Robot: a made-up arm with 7 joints. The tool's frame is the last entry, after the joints.
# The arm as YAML. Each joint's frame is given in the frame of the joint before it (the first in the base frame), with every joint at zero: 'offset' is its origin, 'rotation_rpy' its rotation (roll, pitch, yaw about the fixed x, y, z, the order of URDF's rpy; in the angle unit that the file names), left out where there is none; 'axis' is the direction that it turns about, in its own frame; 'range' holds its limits. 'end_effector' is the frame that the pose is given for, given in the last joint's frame.
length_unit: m
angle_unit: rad
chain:
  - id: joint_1
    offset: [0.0, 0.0, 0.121]
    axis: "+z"
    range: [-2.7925, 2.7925]
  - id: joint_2
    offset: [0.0, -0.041, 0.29]
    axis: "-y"
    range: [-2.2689, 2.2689]
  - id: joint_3
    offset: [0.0, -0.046, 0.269]
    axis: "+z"
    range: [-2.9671, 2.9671]
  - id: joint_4
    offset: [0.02, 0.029, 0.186]
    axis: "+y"
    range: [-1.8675, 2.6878]
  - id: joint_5
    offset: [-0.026, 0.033, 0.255]
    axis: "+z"
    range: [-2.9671, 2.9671]
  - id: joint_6
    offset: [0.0, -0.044, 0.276]
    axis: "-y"
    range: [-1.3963, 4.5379]
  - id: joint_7
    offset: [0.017, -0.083, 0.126]
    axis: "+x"
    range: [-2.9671, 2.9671]
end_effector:
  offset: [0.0, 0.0, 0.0]
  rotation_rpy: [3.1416, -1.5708, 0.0]
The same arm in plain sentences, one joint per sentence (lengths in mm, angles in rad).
The arm has seven revolute joints in a row. What follows holds with every joint at zero, and every direction is one of the base frame's.
The first joint sits 121 mm along +z from the base frame's origin and turns about +z, from -2.7925 to 2.7925 rad.
The second joint sits 41 mm along -y and 290 mm along +z from the first joint and turns about -y, from -2.2689 to 2.2689 rad.
The third joint sits 46 mm along -y and 269 mm along +z from the second joint and turns about +z, from -2.9671 to 2.9671 rad.
The fourth joint sits 20 mm along +x and 29 mm along +y and 186 mm along +z from the third joint and turns about +y, from -1.8675 to 2.6878 rad.
The fifth joint sits 26 mm along -x and 33 mm along +y and 255 mm along +z from the fourth joint and turns about +z, from -2.9671 to 2.9671 rad.
The sixth joint sits 44 mm along -y and 276 mm along +z from the fifth joint and turns about -y, from -1.3963 to 4.5379 rad.
The seventh joint sits 17 mm along +x and 83 mm along -y and 126 mm along +z from the sixth joint and turns about +x, from -2.9671 to 2.9671 rad.
The tool frame, which is the frame that the pose is given for, sits at the same point as the seventh joint; its axes are the base frame's turned by roll -3.1416, pitch -1.5708 and yaw 0 rad (as in URDF: about the fixed x, then y, then z).

